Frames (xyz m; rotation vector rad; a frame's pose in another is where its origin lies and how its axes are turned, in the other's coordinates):
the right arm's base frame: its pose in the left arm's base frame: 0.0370 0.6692 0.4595 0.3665 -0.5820 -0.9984
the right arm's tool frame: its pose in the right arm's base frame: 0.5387 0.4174 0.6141 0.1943 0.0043 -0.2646
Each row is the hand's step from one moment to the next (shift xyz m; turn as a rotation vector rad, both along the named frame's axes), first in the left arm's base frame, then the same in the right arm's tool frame.
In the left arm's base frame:
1: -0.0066 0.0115 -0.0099 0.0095 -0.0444 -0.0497
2: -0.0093 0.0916 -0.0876 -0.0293 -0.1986 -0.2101
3: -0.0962 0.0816 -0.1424 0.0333 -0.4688 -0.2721
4: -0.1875 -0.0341 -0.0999 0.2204 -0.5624 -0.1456
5: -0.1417 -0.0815 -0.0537 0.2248 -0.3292 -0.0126
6: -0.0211 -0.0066 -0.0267 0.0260 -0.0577 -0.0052
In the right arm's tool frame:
1: -0.0138 -0.0087 -0.0029 0.0394 -0.0414 -0.0356
2: -0.1006 -0.0481 -0.0610 0.1605 -0.2215 -0.0980
3: -0.1179 -0.1457 -0.0324 0.4289 -0.2935 -0.1576
4: -0.0232 -0.2002 0.0753 0.5783 -0.1050 -0.2016
5: 0.0387 -0.1488 0.0772 0.3696 0.0525 -0.1403
6: -0.0017 -0.0346 -0.0016 0.0612 -0.0015 -0.0167

